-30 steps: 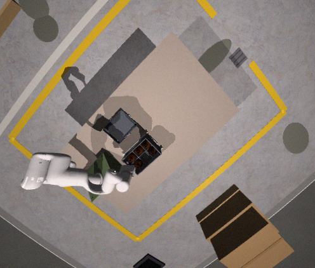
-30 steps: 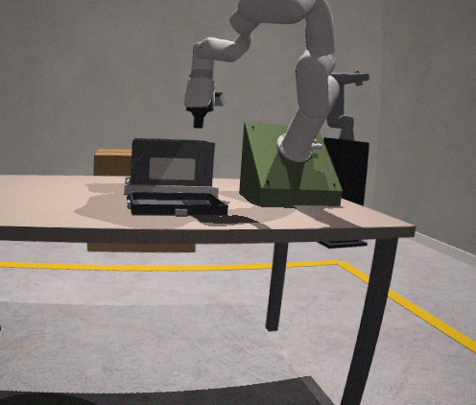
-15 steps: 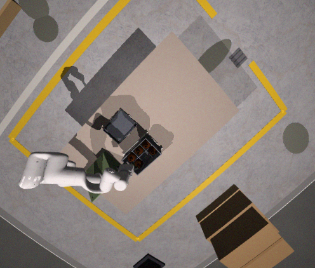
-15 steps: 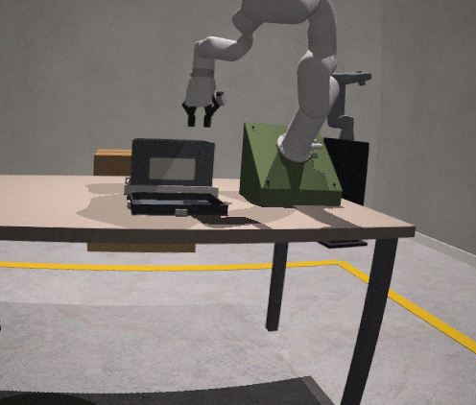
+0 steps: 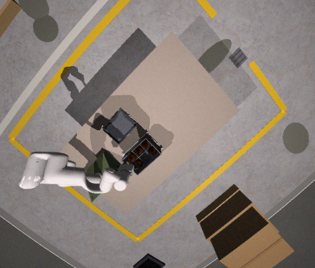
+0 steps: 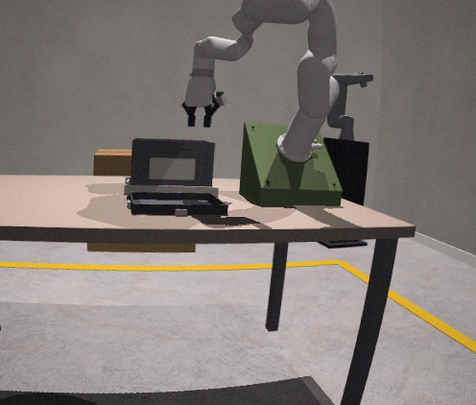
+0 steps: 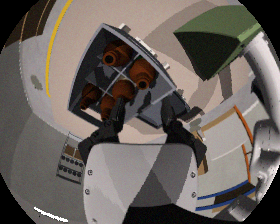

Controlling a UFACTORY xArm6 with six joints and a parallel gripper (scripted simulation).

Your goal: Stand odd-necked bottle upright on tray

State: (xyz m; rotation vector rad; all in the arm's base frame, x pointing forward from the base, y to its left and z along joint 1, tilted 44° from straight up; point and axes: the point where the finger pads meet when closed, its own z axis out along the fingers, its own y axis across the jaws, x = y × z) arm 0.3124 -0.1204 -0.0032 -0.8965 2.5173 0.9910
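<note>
Right now the glass bottle is 150 mm below my hand and 80 mm to the right of it. From my hand the other things lie so: dark crate 160 mm below, 80 mm ahead, 50 mm to the right; flat dark tray 240 mm to the left, 230 mm below, 120 mm ahead.
</note>
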